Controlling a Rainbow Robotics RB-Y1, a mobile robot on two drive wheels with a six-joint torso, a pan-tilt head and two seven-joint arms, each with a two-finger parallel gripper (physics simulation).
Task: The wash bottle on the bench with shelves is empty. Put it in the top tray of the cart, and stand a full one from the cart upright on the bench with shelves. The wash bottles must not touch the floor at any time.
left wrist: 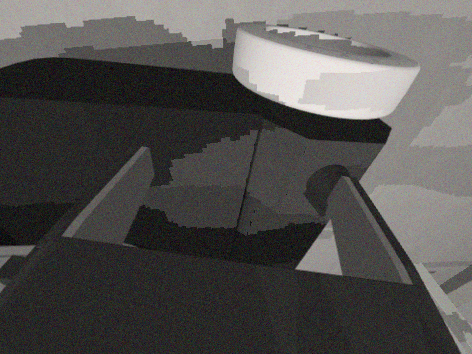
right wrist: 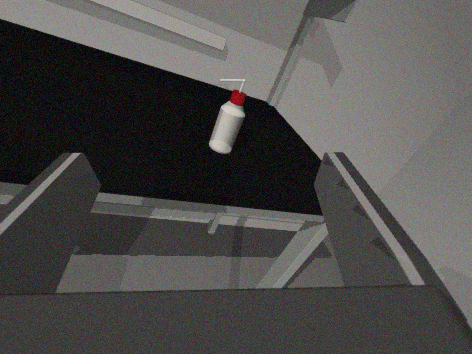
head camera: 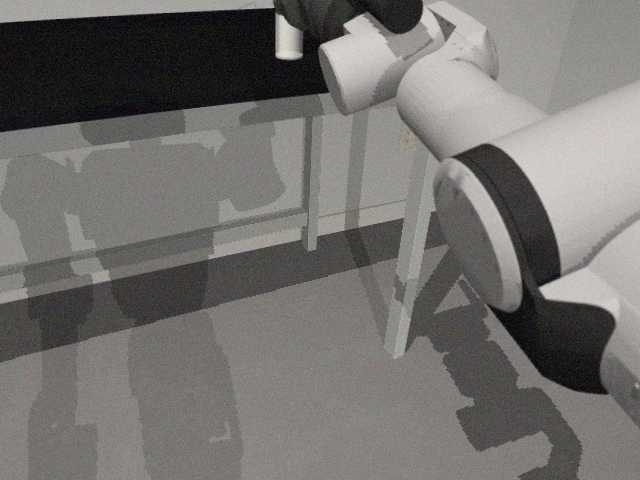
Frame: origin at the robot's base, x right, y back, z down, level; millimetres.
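Seen in the pictures: left gripper, fingertip midpoint: [left wrist: 243, 174]; right gripper, fingertip midpoint: [right wrist: 207, 169].
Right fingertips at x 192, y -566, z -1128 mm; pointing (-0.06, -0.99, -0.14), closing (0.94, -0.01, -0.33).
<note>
Pixels of each thing's top centre, then the offset from my right fingertips to it. "*": a spot on its surface instead. Level surfaces: height alone.
- wash bottle, middle of its top: [right wrist: 240, 77] dx +48, dy -445, dz +39 mm
- bench, its level: dz +213 mm
- bench's front leg, surface spot: [head camera: 408, 258] * dx +384, dy -365, dz +743 mm
- rear leg, surface spot: [head camera: 310, 186] * dx +253, dy -983, dz +830 mm
The wash bottle [head camera: 288, 41] [right wrist: 227, 127], white with a red cap and a thin bent spout, stands upright on the black top of the bench [head camera: 129, 67] [right wrist: 125, 135]. In the head camera view its upper part is hidden behind the dark gripper of the right arm. My right gripper [right wrist: 207, 169] is open and empty; in its wrist view the bottle appears beyond the fingers, between them and apart from both. My left gripper [left wrist: 243, 174] is open, with no object between its fingers. The cart and the full wash bottles do not show.
The bench's front leg [head camera: 408, 258] and a rear leg [head camera: 310, 186] stand on the floor below the bench's right end. A pale rail [right wrist: 165, 22] runs on the wall behind the bench top. White and dark robot parts [left wrist: 320, 75] fill much of the left wrist view.
</note>
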